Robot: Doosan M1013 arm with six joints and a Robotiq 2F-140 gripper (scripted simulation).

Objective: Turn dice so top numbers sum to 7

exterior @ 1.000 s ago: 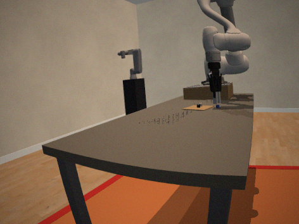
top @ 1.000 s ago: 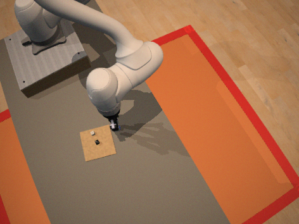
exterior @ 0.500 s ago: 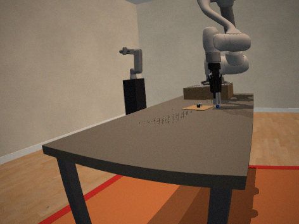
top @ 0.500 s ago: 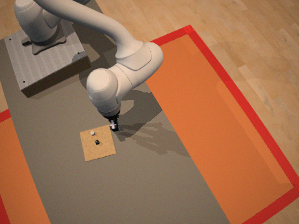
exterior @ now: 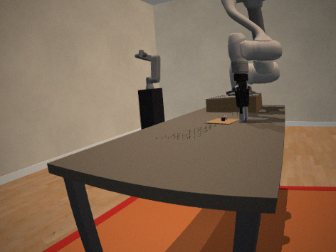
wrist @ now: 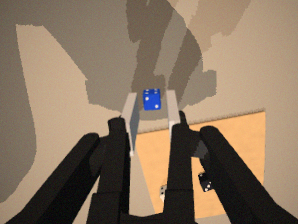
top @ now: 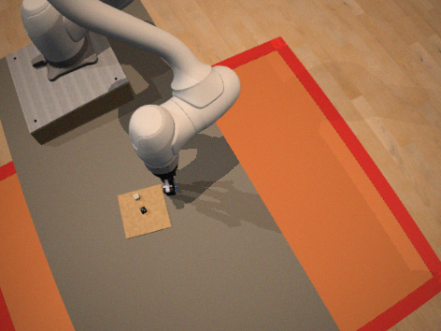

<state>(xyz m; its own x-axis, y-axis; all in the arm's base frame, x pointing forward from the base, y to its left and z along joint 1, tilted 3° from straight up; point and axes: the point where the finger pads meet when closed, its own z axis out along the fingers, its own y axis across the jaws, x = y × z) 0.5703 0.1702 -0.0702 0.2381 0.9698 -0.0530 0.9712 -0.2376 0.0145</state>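
The blue die is 1 cm to the left of my hand and 3 cm below it. From my hand the other things lie so: black die 3 cm ahead, 11 cm to the right, 3 cm below; then tan mat 3 cm ahead, 11 cm to the right, 4 cm below; then white die 2 cm behind, 11 cm to the right, 3 cm below.
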